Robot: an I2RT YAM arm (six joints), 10 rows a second.
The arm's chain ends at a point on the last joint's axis. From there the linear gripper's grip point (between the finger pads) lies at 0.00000 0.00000 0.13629 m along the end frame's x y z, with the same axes.
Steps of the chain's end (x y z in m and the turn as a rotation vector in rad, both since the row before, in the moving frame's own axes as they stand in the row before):
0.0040 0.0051 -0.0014 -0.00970 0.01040 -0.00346
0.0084 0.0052 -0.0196 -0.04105 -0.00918 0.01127
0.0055 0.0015 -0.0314 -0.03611 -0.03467 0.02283
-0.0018 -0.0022 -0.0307 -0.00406 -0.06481 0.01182
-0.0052 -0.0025 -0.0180 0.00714 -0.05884 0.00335
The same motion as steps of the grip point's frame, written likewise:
0.0054 0.0064 -0.0014 -0.00970 0.01040 -0.00346
0.0071 0.0108 -0.0197 -0.04105 -0.00918 0.01127
0.0007 0.0064 -0.0316 -0.03611 -0.03467 0.02283
-0.0106 -0.0017 -0.0310 -0.00406 -0.06481 0.01182
-0.0132 -0.0035 -0.0182 0.00714 -0.05884 0.00335

